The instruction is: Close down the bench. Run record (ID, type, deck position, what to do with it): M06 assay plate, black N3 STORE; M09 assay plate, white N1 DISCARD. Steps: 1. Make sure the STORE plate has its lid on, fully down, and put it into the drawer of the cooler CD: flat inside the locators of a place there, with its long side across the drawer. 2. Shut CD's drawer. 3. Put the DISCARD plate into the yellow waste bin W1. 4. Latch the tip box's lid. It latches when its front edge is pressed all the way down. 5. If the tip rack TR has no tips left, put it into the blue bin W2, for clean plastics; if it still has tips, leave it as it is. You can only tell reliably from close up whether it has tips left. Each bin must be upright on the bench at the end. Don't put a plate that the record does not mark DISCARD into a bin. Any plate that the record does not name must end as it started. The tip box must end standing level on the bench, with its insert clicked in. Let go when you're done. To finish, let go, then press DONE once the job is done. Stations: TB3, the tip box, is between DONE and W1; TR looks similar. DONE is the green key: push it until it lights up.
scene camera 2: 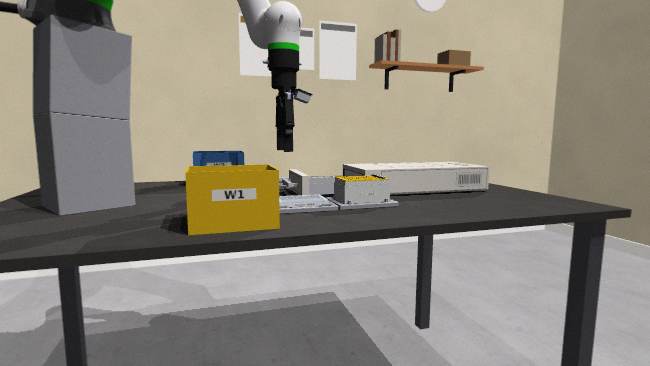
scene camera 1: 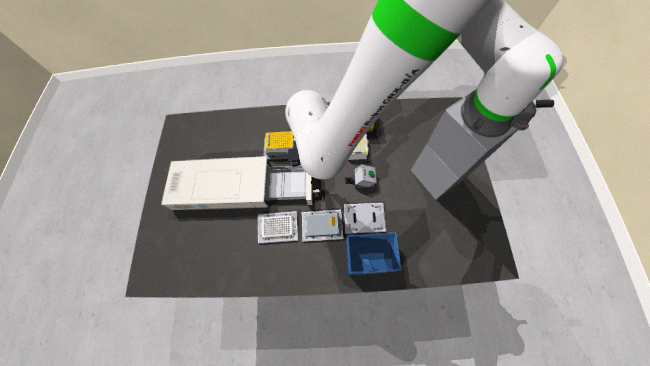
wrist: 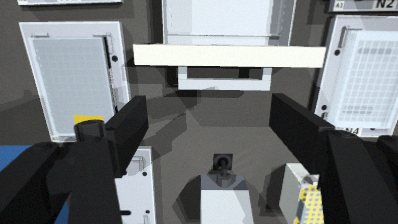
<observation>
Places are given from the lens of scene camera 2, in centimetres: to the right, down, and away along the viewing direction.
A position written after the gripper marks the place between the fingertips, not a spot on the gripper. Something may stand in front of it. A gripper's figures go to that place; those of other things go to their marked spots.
gripper (scene camera 2: 284, 150): -12, -10, 117
cooler CD (scene camera 2: 423, 177): 31, -2, 118
</observation>
